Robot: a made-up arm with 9 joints. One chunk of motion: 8 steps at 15 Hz.
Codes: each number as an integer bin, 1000 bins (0 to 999) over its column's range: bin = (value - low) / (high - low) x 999, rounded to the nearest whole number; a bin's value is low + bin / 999 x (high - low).
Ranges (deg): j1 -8..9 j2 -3..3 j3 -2..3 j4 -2..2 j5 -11..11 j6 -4..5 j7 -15..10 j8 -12..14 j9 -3..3
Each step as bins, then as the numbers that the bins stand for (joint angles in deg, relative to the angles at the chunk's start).
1 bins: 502 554 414 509 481 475 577 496 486
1 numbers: 0.54 0.33 0.07 0.04 -0.41 0.28 -0.56 0.91 -0.08
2 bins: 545 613 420 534 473 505 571 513 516
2 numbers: 1.27 0.68 0.10 0.14 -0.58 0.55 -0.71 1.35 0.10
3 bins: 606 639 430 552 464 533 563 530 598
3 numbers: 2.31 0.84 0.15 0.21 -0.78 0.80 -0.91 1.79 0.59
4 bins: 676 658 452 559 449 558 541 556 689
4 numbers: 3.50 0.95 0.26 0.24 -1.11 1.03 -1.46 2.47 1.14
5 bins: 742 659 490 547 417 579 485 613 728
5 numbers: 4.63 0.96 0.45 0.19 -1.82 1.22 -2.86 3.95 1.37
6 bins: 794 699 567 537 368 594 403 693 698
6 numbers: 5.51 1.20 0.84 0.15 -2.90 1.35 -4.91 6.04 1.19
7 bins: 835 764 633 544 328 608 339 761 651
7 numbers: 6.21 1.59 1.17 0.18 -3.78 1.48 -6.52 7.81 0.91
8 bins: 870 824 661 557 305 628 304 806 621
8 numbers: 6.80 1.95 1.31 0.23 -4.28 1.66 -7.39 8.98 0.73
